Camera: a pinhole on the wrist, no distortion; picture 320 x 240 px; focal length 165.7 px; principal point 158.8 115.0 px. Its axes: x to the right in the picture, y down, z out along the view. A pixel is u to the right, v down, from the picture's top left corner.
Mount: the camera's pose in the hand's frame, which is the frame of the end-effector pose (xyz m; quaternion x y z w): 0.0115 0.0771 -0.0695 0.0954 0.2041 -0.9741 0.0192
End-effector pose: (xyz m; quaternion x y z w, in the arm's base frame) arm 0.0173 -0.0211 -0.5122 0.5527 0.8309 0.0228 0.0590
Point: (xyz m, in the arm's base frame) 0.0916 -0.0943 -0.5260
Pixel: 278.2 101.5
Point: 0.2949 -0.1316 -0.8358
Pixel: outside the picture
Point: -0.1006 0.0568 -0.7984
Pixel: 70.2 136.5
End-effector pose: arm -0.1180 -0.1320 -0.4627 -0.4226 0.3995 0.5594 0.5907
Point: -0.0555 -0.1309 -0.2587
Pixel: 287.6 166.9
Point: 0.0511 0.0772 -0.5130
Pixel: 71.0 186.0
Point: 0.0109 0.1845 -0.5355
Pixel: 52.5 141.2
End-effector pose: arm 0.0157 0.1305 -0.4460 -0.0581 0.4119 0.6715 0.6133
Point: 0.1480 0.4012 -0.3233
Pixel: 83.1 96.2
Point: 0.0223 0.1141 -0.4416
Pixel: 184.8 196.7
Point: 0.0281 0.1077 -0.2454
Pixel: 251.1 36.4
